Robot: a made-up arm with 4 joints. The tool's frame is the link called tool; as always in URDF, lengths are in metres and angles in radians. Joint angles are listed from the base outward.
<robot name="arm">
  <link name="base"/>
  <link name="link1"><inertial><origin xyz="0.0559 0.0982 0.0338"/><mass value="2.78"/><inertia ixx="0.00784" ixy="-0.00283" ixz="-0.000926" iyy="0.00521" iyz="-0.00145" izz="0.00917"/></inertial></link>
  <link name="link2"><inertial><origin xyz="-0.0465 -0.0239 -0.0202"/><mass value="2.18"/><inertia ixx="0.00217" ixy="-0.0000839" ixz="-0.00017" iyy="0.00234" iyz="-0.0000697" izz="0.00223"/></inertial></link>
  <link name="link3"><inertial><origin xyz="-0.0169 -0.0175 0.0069"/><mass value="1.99"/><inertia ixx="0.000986" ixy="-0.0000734" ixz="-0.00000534" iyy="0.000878" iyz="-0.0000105" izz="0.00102"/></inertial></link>
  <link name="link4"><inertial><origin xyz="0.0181 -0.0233 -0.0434"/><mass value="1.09"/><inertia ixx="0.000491" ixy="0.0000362" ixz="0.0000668" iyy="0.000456" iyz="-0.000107" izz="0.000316"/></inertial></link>
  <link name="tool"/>
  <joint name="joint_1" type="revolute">
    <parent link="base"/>
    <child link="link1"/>
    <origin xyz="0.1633 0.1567 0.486" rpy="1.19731 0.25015 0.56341"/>
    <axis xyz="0 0 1"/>
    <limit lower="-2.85" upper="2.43"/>
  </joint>
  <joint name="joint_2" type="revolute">
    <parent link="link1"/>
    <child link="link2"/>
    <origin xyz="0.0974 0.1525 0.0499" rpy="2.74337 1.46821 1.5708"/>
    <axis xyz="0 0 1"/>
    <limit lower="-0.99" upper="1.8"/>
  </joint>
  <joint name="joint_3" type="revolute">
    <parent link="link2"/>
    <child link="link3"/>
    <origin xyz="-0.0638 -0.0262 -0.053" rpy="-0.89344 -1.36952 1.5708"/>
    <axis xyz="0 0 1"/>
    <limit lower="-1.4" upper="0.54"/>
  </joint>
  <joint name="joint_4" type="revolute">
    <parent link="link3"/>
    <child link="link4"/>
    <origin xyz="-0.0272 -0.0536 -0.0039" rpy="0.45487 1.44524 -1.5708"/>
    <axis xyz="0 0 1"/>
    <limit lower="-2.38" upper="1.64"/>
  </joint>
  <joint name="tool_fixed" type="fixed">
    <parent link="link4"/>
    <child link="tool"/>
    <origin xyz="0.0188 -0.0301 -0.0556" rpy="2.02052 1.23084 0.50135"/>
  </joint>
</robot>
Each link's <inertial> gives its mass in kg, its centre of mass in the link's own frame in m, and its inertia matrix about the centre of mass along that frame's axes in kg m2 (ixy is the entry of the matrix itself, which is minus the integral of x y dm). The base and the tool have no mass. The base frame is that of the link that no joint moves.
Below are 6 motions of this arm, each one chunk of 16 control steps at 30 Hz.
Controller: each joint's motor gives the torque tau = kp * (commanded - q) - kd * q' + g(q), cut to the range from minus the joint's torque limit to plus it. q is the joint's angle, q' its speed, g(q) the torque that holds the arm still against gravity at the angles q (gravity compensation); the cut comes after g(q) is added. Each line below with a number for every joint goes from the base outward.
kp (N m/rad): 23 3.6 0.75 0.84
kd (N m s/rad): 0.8 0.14 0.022 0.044
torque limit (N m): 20 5.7 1.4 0.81
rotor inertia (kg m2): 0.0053 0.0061 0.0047 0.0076
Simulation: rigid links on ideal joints. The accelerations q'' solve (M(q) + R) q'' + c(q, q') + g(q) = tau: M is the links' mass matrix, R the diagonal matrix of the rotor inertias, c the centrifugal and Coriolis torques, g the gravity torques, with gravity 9.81 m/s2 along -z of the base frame. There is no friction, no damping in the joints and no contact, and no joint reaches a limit. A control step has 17 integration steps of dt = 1/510 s. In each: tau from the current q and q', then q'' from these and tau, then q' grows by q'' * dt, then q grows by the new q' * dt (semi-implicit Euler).
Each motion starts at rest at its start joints. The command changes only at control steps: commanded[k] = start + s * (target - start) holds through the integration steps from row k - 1 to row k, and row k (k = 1, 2, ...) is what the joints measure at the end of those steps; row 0 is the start. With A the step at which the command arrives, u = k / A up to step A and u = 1 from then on. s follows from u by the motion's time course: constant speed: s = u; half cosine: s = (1 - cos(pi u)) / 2; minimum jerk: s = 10 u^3 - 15 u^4 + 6 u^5; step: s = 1 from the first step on.
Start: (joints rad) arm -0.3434 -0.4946 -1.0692 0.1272
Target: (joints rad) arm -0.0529 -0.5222 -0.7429 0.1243
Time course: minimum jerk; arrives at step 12
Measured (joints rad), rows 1 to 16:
1: -0.3433 -0.4947 -1.0692 0.1272
2: -0.3426 -0.4958 -1.0693 0.1269
3: -0.3399 -0.4997 -1.0696 0.1258
4: -0.3331 -0.5088 -1.0701 0.1232
5: -0.3202 -0.5250 -1.0705 0.1186
6: -0.2994 -0.5486 -1.0698 0.1118
7: -0.2700 -0.5780 -1.0662 0.1032
8: -0.2326 -0.6094 -1.0575 0.0936
9: -0.1891 -0.6379 -1.0408 0.0848
10: -0.1422 -0.6578 -1.0136 0.0785
11: -0.0955 -0.6640 -0.9739 0.0763
12: -0.0523 -0.6528 -0.9214 0.0792
13: -0.0153 -0.6229 -0.8569 0.0870
14: 0.0135 -0.5763 -0.7831 0.0985
15: 0.0334 -0.5182 -0.7038 0.1115
16: 0.0446 -0.4561 -0.6237 0.1238

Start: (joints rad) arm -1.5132 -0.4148 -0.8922 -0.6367
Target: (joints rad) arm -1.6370 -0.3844 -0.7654 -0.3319
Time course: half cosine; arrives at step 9
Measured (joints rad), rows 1 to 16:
1: -1.5135 -0.4144 -0.8917 -0.6361
2: -1.5149 -0.4124 -0.8893 -0.6332
3: -1.5188 -0.4070 -0.8822 -0.6249
4: -1.5266 -0.3973 -0.8680 -0.6083
5: -1.5391 -0.3832 -0.8451 -0.5814
6: -1.5564 -0.3665 -0.8134 -0.5437
7: -1.5774 -0.3504 -0.7751 -0.4968
8: -1.6003 -0.3386 -0.7342 -0.4438
9: -1.6225 -0.3348 -0.6962 -0.3893
10: -1.6419 -0.3412 -0.6670 -0.3383
11: -1.6567 -0.3570 -0.6514 -0.2950
12: -1.6665 -0.3791 -0.6521 -0.2621
13: -1.6718 -0.4033 -0.6696 -0.2410
14: -1.6732 -0.4254 -0.7022 -0.2320
15: -1.6716 -0.4423 -0.7459 -0.2339
16: -1.6681 -0.4521 -0.7954 -0.2449

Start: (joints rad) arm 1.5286 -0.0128 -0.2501 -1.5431
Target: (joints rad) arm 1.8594 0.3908 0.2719 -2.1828
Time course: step
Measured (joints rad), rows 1 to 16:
1: 1.5467 -0.0164 -0.2339 -1.5755
2: 1.5936 -0.0180 -0.1917 -1.6583
3: 1.6605 -0.0052 -0.1306 -1.7736
4: 1.7379 0.0322 -0.0587 -1.9030
5: 1.8174 0.0992 0.0165 -2.0305
6: 1.8915 0.1948 0.0894 -2.1437
7: 1.9546 0.3110 0.1564 -2.2343
8: 2.0026 0.4354 0.2155 -2.2980
9: 2.0324 0.5533 0.2650 -2.3339
10: 2.0425 0.6507 0.3026 -2.3435
11: 2.0328 0.7169 0.3265 -2.3306
12: 2.0058 0.7460 0.3365 -2.3004
13: 1.9663 0.7374 0.3353 -2.2596
14: 1.9209 0.6950 0.3271 -2.2148
15: 1.8765 0.6253 0.3170 -2.1722
16: 1.8389 0.5363 0.3080 -2.1367

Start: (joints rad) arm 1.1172 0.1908 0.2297 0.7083
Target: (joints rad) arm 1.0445 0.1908 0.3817 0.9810
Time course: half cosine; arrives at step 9
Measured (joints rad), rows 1 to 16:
1: 1.1171 0.1909 0.2298 0.7087
2: 1.1164 0.1915 0.2306 0.7106
3: 1.1143 0.1931 0.2331 0.7163
4: 1.1103 0.1959 0.2385 0.7280
5: 1.1036 0.1999 0.2481 0.7478
6: 1.0941 0.2044 0.2632 0.7768
7: 1.0821 0.2084 0.2842 0.8147
8: 1.0684 0.2108 0.3107 0.8599
9: 1.0543 0.2104 0.3415 0.9089
10: 1.0412 0.2064 0.3745 0.9576
11: 1.0302 0.1991 0.4075 1.0021
12: 1.0222 0.1893 0.4377 1.0392
13: 1.0173 0.1785 0.4627 1.0668
14: 1.0155 0.1682 0.4805 1.0838
15: 1.0163 0.1601 0.4896 1.0900
16: 1.0192 0.1555 0.4893 1.0864

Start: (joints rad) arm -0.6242 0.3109 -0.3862 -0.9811
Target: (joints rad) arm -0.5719 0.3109 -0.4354 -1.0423
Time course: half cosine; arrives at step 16
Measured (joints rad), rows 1 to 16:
1: -0.6242 0.3109 -0.3862 -0.9811
2: -0.6240 0.3107 -0.3864 -0.9812
3: -0.6235 0.3103 -0.3869 -0.9816
4: -0.6224 0.3094 -0.3879 -0.9824
5: -0.6205 0.3081 -0.3899 -0.9839
6: -0.6176 0.3065 -0.3930 -0.9861
7: -0.6138 0.3047 -0.3975 -0.9893
8: -0.6090 0.3029 -0.4034 -0.9935
9: -0.6033 0.3016 -0.4106 -0.9988
10: -0.5970 0.3008 -0.4189 -1.0051
11: -0.5904 0.3010 -0.4276 -1.0122
12: -0.5836 0.3021 -0.4362 -1.0199
13: -0.5772 0.3042 -0.4440 -1.0279
14: -0.5715 0.3072 -0.4501 -1.0357
15: -0.5667 0.3109 -0.4540 -1.0431
16: -0.5631 0.3149 -0.4552 -1.0497

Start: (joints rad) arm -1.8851 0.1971 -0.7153 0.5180
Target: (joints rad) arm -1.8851 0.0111 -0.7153 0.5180
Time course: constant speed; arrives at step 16
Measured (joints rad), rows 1 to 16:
1: -1.8850 0.1961 -0.7148 0.5180
2: -1.8845 0.1925 -0.7134 0.5181
3: -1.8837 0.1858 -0.7107 0.5182
4: -1.8827 0.1758 -0.7073 0.5183
5: -1.8816 0.1633 -0.7035 0.5185
6: -1.8807 0.1491 -0.7002 0.5186
7: -1.8802 0.1340 -0.6979 0.5188
8: -1.8801 0.1188 -0.6972 0.5189
9: -1.8805 0.1041 -0.6981 0.5189
10: -1.8813 0.0902 -0.7006 0.5189
11: -1.8825 0.0769 -0.7045 0.5189
12: -1.8838 0.0642 -0.7093 0.5187
13: -1.8852 0.0519 -0.7144 0.5186
14: -1.8863 0.0396 -0.7194 0.5183
15: -1.8873 0.0273 -0.7238 0.5180
16: -1.8879 0.0149 -0.7273 0.5177

